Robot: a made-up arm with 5 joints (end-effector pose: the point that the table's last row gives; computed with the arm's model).
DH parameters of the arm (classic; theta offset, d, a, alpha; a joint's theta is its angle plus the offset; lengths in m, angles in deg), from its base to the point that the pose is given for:
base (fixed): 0 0.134 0 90
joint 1: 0 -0.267 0.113 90
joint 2: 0 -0.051 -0.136 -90
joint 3: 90 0.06 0.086 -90
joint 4: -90 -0.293 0.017 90
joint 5: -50.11 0 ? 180
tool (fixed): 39.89 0.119 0 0
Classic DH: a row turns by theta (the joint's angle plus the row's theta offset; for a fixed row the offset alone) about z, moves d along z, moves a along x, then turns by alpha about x.
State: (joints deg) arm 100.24 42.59 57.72 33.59 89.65
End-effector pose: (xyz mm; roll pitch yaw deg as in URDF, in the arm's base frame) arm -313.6 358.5 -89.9 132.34 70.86 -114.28
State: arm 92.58 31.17 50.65 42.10 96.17
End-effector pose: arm -343.3 318.5 -13.6 111.76 63.58 -132.30
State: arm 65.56 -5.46 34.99 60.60 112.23
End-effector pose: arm -307.3 247.6 229.4 100.77 28.49 -143.25
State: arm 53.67 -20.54 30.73 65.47 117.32
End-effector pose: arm -251.0 233.3 300.8 102.21 13.43 -139.73
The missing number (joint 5, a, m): 0.1746
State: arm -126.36 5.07 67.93 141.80 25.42
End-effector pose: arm 324.3 426.2 -147.6 -126.81 40.86 25.68
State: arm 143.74 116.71 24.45 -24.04 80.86
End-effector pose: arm -52.4 387.0 -138.4 -145.87 18.47 7.72
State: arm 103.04 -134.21 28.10 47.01 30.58
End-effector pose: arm -504.7 357.9 180.9 -116.88 18.67 135.79
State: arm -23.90 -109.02 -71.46 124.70 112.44
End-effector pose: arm 2.1 238.1 79.8 -81.89 -56.35 134.55
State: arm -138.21 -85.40 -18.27 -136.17 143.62
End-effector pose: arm -178.7 231.4 -38.9 86.00 -25.76 -71.91
